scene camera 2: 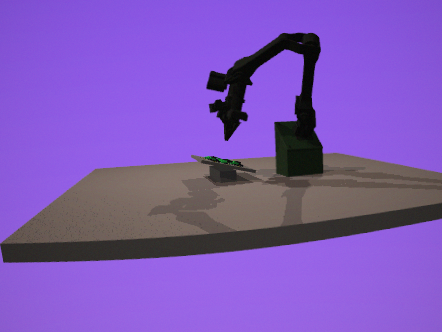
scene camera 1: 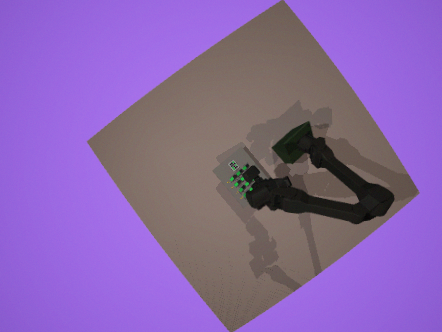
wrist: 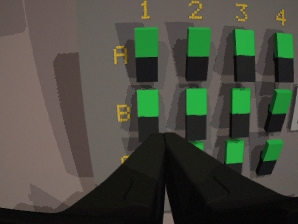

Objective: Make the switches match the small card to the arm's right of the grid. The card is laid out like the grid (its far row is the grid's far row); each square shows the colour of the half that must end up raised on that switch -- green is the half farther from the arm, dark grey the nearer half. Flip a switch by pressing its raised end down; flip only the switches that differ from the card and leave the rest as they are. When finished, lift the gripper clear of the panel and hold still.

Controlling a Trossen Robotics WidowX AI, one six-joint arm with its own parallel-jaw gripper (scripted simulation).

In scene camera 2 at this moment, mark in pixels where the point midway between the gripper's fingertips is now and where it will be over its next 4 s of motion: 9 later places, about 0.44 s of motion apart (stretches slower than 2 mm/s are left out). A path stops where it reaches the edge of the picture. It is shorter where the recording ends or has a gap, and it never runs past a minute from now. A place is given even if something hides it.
My gripper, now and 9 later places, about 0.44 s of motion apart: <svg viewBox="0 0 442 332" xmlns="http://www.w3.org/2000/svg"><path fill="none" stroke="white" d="M226 140L221 143L218 151L218 156L218 156L218 157L217 157L219 156L222 139L236 147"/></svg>
